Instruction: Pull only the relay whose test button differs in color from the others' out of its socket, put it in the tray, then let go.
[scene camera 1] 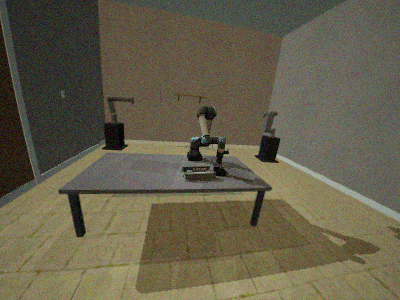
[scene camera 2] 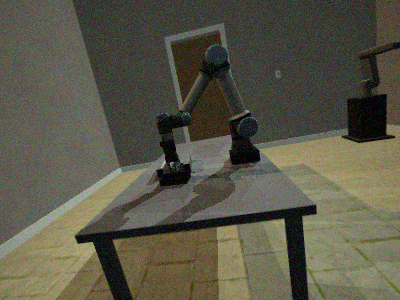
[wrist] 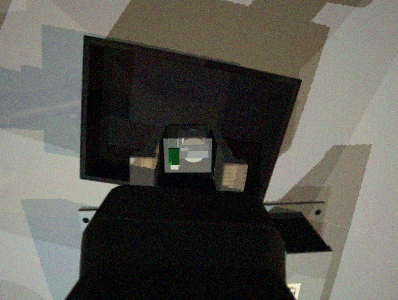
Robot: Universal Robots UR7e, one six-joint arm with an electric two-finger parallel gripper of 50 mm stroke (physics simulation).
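Observation:
My gripper (wrist: 187, 142) visible. Relay (wrist: 187, 147), relay panel (wrist: 308, 209): both in sight.

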